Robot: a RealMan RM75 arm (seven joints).
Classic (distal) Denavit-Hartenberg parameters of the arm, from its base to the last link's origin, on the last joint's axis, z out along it. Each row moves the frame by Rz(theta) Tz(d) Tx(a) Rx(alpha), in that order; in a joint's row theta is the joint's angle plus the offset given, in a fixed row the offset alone. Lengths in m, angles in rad.
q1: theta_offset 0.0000  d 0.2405  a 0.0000  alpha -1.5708
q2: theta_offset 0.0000  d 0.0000  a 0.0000  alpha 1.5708
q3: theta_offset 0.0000  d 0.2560  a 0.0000  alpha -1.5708
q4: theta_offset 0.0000  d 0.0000  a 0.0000  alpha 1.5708
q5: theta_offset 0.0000  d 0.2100  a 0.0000  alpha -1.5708
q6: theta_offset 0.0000  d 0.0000  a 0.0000  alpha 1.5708
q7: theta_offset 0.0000  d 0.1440  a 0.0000  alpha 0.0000
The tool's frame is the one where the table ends.
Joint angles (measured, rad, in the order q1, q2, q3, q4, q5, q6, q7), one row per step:
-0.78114 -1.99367 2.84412 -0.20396 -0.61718 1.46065 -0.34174
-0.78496 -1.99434 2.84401 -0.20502 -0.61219 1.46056 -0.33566
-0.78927 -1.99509 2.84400 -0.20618 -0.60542 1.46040 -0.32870
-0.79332 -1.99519 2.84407 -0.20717 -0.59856 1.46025 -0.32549
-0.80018 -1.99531 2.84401 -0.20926 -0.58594 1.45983 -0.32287
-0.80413 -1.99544 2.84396 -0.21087 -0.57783 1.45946 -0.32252
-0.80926 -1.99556 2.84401 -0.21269 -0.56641 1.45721 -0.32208
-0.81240 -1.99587 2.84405 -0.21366 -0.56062 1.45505 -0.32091
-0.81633 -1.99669 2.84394 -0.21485 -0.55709 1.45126 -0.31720
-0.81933 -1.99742 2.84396 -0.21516 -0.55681 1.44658 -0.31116
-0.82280 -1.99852 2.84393 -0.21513 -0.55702 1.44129 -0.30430
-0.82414 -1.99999 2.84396 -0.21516 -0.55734 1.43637 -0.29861
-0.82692 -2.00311 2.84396 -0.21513 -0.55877 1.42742 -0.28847
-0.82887 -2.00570 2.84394 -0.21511 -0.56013 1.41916 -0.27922
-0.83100 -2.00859 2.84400 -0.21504 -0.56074 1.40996 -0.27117
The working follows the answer.
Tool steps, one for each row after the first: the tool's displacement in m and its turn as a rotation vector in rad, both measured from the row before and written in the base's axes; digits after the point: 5 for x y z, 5 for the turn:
0.00118 0.00047 -0.00063 -0.00014 0.00693 -0.00839
0.00128 0.00042 -0.00085 -0.00099 0.00867 -0.00983
0.00109 0.00044 -0.00061 -0.00275 0.00703 -0.00730
0.00170 0.00071 -0.00101 -0.00639 0.01136 -0.01048
0.00086 0.00036 -0.00062 -0.00463 0.00682 -0.00525
0.00090 0.00052 -0.00096 -0.00625 0.01043 -0.00582
0.00058 0.00044 -0.00061 -0.00247 0.00628 -0.00338
0.00086 0.00089 -0.00057 0.00091 0.00680 -0.00410
0.00069 0.00097 -0.00039 0.00420 0.00587 -0.00369
0.00095 0.00109 -0.00057 0.00473 0.00580 -0.00425
0.00022 0.00050 -0.00071 0.00379 0.00474 -0.00158
0.00067 0.00097 -0.00140 0.00700 0.00757 -0.00289
0.00033 0.00080 -0.00116 0.00662 0.00712 -0.00195
0.00032 0.00079 -0.00140 0.00545 0.00741 -0.00085

Tool pose at each row, in the base's axes (x y z in m, rotation vector in rad; rounded; the steps above come from the unrounded poses):
-0.24236 0.38012 -0.00265 -2.33491 0.25470 -0.68025
-0.24117 0.38059 -0.00328 -2.33792 0.26772 -0.67639
-0.23989 0.38101 -0.00413 -2.34240 0.28300 -0.67142
-0.23880 0.38146 -0.00474 -2.34782 0.29408 -0.66761
-0.23710 0.38217 -0.00576 -2.35837 0.30993 -0.66133
-0.23624 0.38253 -0.00637 -2.36543 0.31802 -0.65728
-0.23534 0.38306 -0.00734 -2.37542 0.32798 -0.64974
-0.23476 0.38349 -0.00794 -2.38019 0.33417 -0.64472
-0.23390 0.38438 -0.00852 -2.38190 0.34229 -0.63837
-0.23321 0.38536 -0.00890 -2.38010 0.35031 -0.63188
-0.23227 0.38645 -0.00947 -2.37772 0.35909 -0.62555
-0.23204 0.38695 -0.01018 -2.37590 0.36394 -0.61954
-0.23137 0.38791 -0.01158 -2.37203 0.37233 -0.60980
-0.23104 0.38872 -0.01274 -2.36837 0.37928 -0.60029
-0.23072 0.38950 -0.01414 -2.36596 0.38476 -0.59031

